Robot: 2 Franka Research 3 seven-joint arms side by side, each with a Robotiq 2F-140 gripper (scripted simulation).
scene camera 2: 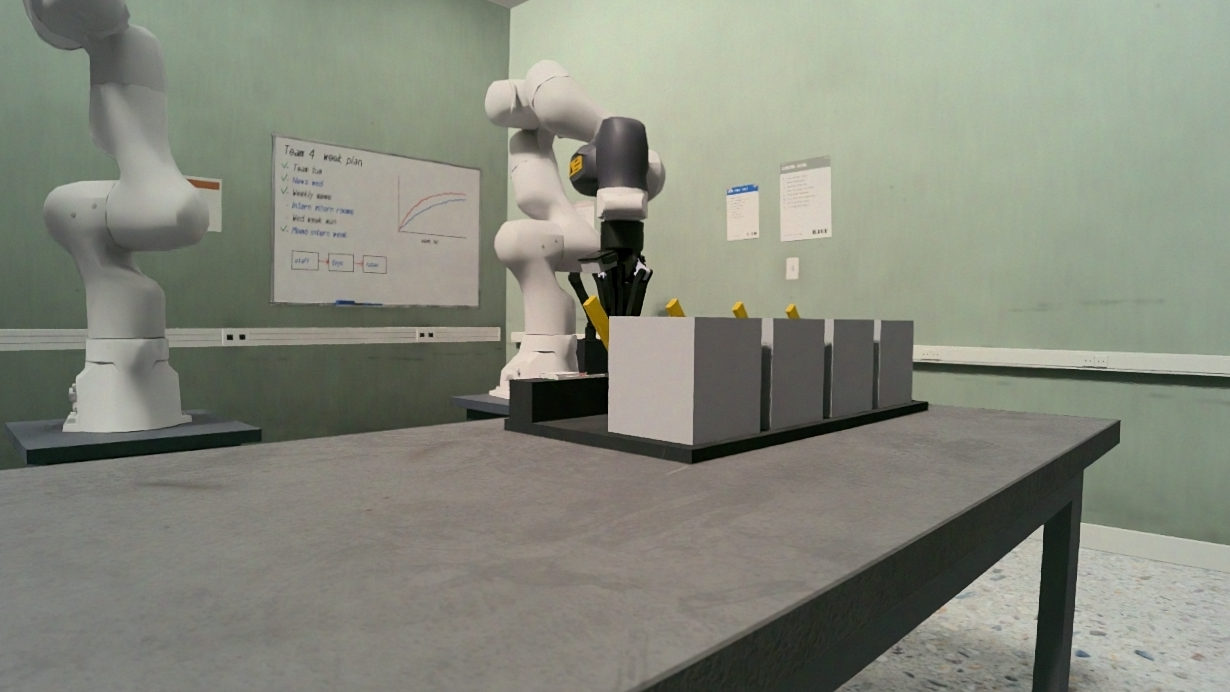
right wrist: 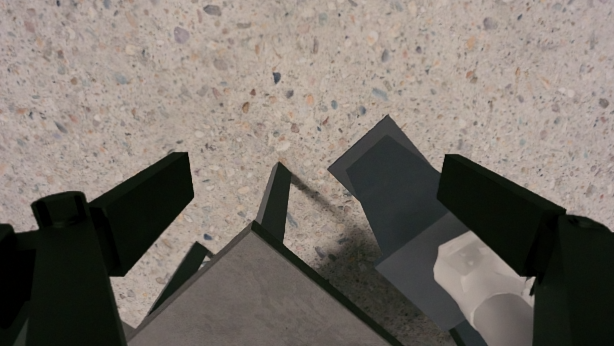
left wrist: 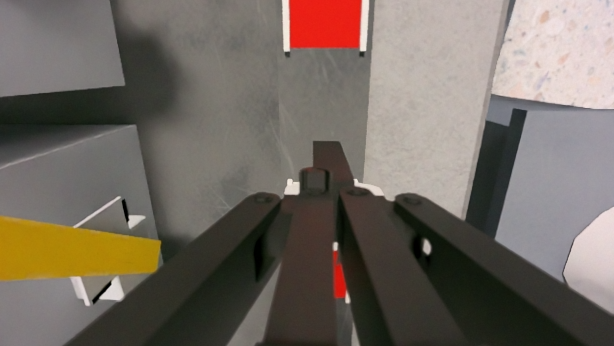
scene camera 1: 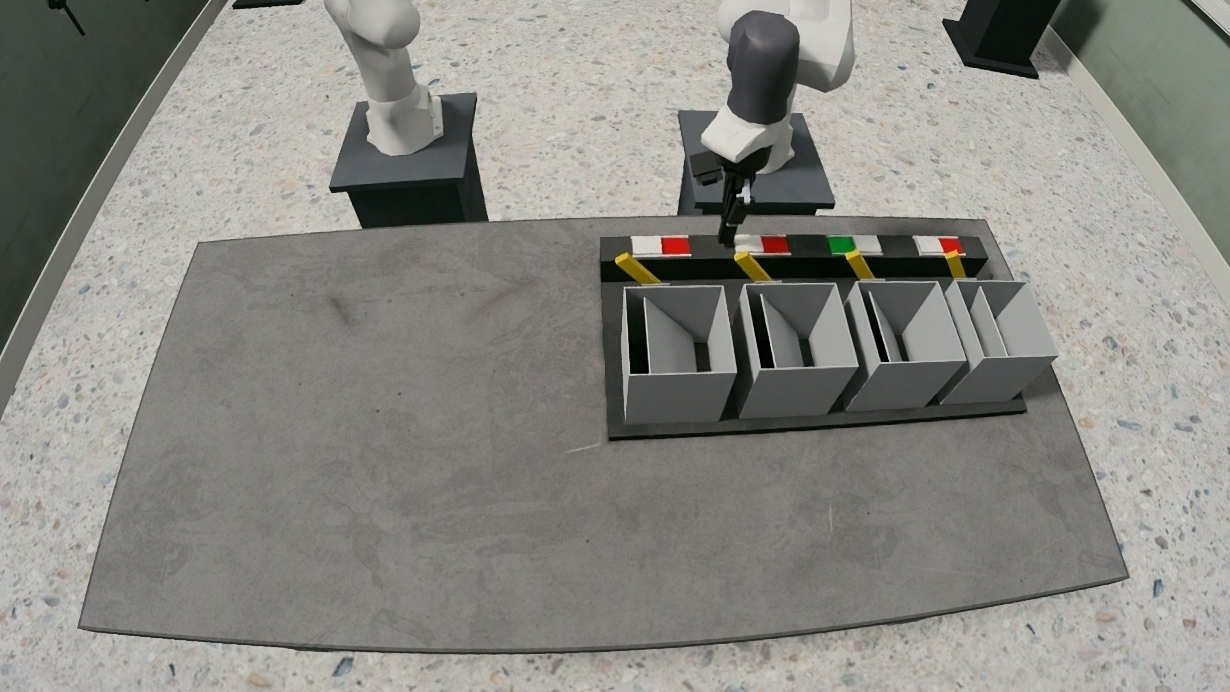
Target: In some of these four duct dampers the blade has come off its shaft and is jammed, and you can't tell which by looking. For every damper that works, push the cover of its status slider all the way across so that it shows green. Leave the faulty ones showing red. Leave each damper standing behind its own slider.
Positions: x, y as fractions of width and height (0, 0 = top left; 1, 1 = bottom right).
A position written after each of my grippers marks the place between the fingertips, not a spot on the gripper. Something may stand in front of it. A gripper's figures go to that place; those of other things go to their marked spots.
My left gripper (scene camera 1: 0.59, 0.35) is 116 cm from the lens. A damper (scene camera 1: 0.54, 0.46) is 103 cm from the lens. A damper (scene camera 1: 0.81, 0.54) is 116 cm from the lens. A damper (scene camera 1: 0.66, 0.45): 109 cm from the lens.
